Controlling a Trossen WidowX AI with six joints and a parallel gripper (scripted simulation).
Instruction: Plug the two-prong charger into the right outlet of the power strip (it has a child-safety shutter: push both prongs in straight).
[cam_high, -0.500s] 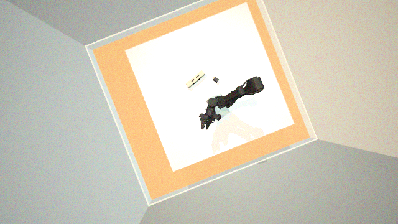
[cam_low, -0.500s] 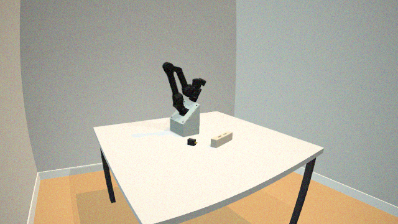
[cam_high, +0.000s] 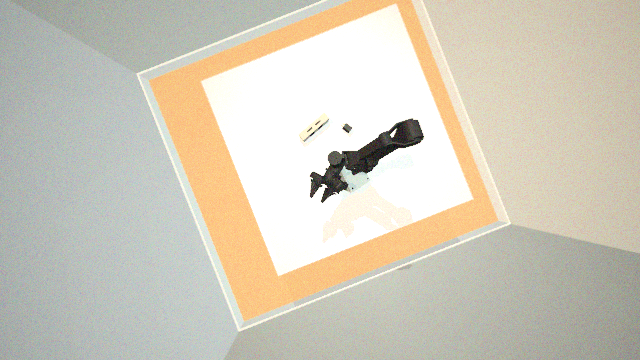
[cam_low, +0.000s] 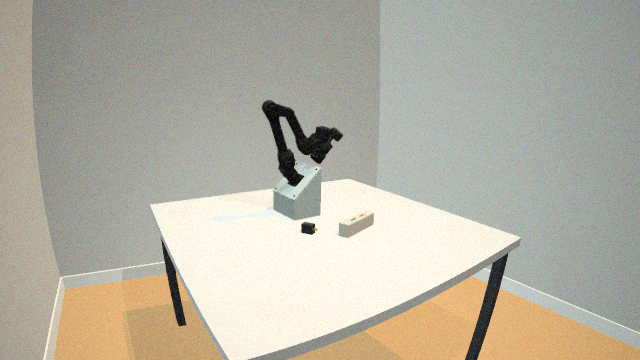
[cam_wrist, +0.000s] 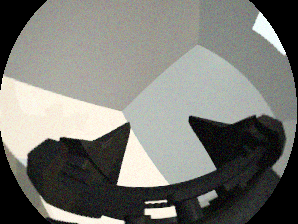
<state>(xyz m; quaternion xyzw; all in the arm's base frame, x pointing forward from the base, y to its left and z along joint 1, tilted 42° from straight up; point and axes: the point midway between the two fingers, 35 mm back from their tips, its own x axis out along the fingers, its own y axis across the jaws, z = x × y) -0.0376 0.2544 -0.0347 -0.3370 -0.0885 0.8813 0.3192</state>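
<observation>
Right now the two-prong charger is 330 mm to the right of my gripper tip, 310 mm ahead of it and 280 mm below it.
</observation>
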